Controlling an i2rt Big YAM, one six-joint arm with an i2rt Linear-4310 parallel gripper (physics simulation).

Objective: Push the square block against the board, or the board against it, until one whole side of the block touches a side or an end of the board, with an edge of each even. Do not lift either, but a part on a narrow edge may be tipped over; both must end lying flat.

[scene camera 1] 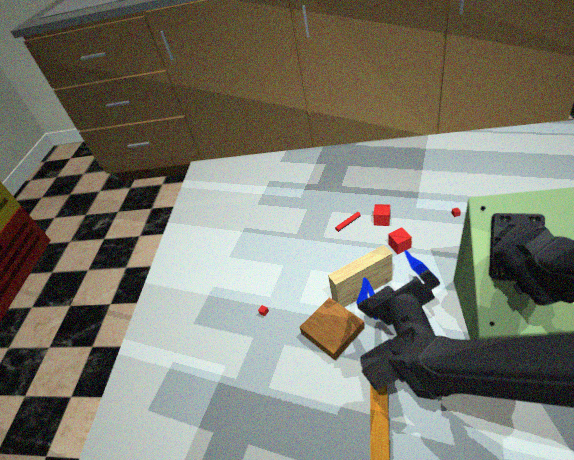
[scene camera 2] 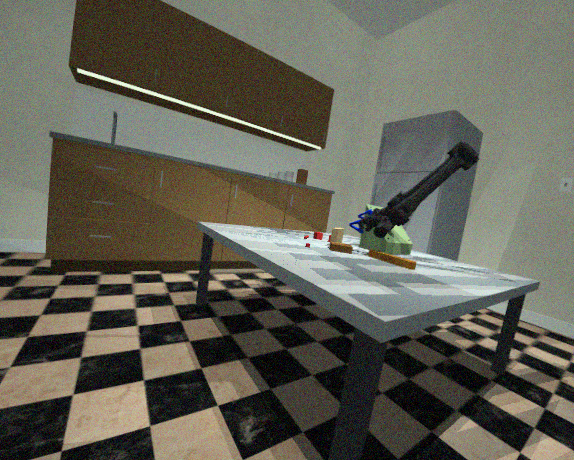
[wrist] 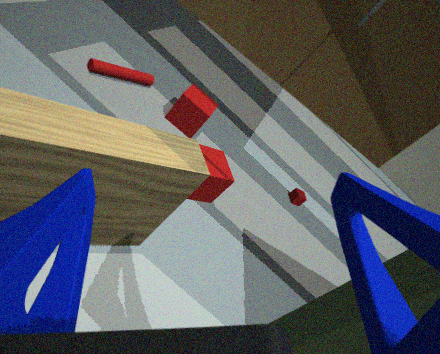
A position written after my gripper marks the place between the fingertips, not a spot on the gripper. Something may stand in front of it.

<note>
My gripper [scene camera 1: 385, 265] is open, with nothing in its grasp. Also in view: a board [scene camera 1: 345, 283]. The table carries a square block [scene camera 1: 332, 328] and a red stick [wrist: 96, 66].
The board also shows in the wrist view [wrist: 141, 175]. My gripper shows as well in the wrist view [wrist: 220, 183]. The wrist view does not show the square block: it is out of frame.
</note>
